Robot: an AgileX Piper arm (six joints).
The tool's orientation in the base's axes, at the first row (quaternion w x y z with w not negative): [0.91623 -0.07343 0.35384 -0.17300]
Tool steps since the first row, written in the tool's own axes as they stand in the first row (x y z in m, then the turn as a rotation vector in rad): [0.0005 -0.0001 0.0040 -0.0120 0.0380 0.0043]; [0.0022 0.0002 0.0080 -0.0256 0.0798 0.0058]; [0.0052 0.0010 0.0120 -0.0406 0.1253 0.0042]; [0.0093 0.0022 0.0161 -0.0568 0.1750 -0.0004]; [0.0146 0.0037 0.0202 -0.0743 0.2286 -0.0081]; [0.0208 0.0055 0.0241 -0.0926 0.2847 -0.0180]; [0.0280 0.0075 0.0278 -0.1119 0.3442 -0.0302]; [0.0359 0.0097 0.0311 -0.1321 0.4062 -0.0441]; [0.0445 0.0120 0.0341 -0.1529 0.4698 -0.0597]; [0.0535 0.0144 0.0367 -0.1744 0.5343 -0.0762]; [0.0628 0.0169 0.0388 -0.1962 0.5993 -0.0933]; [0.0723 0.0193 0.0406 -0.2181 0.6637 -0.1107]
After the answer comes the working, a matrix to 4 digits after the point.
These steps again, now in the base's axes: [0.0030 -0.0002 0.0027 0.0047 0.0398 0.0009]; [0.0070 -0.0005 0.0045 0.0074 0.0837 -0.0003]; [0.0119 -0.0008 0.0054 0.0080 0.1315 -0.0038]; [0.0178 -0.0012 0.0055 0.0069 0.1836 -0.0099]; [0.0247 -0.0017 0.0049 0.0039 0.2398 -0.0184]; [0.0320 -0.0023 0.0034 -0.0005 0.2985 -0.0288]; [0.0400 -0.0030 0.0012 -0.0063 0.3608 -0.0411]; [0.0483 -0.0039 -0.0019 -0.0132 0.4257 -0.0547]; [0.0569 -0.0049 -0.0056 -0.0212 0.4923 -0.0696]; [0.0654 -0.0059 -0.0099 -0.0300 0.5600 -0.0850]; [0.0739 -0.0070 -0.0148 -0.0393 0.6282 -0.1007]; [0.0823 -0.0082 -0.0200 -0.0491 0.6959 -0.1165]
The tool's axes in the first row as the columns of a matrix, in the base's axes (rounded; the answer above uses it unrounded):
[0.6897 0.2651 0.6738]
[-0.3690 0.9294 0.0121]
[-0.6230 -0.2570 0.7388]

